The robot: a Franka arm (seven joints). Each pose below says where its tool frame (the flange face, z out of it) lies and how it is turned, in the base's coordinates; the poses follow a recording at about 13 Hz.
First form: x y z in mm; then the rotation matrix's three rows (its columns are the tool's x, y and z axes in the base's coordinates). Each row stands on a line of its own.
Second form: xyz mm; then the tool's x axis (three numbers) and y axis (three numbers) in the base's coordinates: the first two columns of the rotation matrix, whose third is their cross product. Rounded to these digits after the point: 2 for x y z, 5 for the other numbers. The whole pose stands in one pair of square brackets.
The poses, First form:
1:
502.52, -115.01, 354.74
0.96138, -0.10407, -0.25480
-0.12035, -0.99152, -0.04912
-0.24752, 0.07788, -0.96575
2:
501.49, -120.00, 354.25
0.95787, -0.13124, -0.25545
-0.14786, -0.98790, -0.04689
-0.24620, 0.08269, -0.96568
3:
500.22, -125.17, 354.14
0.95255, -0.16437, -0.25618
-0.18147, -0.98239, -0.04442
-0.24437, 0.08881, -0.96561
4:
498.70, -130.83, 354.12
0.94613, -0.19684, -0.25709
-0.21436, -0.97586, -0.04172
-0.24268, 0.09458, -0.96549
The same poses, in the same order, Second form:
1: [502.52, -115.01, 354.74, 0.96138, -0.12035, -0.24752, -0.10407, -0.99152, 0.07788]
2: [501.49, -120.00, 354.25, 0.95787, -0.14786, -0.24620, -0.13124, -0.98790, 0.08269]
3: [500.22, -125.17, 354.14, 0.95255, -0.18147, -0.24437, -0.16437, -0.98239, 0.08881]
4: [498.70, -130.83, 354.12, 0.94613, -0.21436, -0.24268, -0.19684, -0.97586, 0.09458]
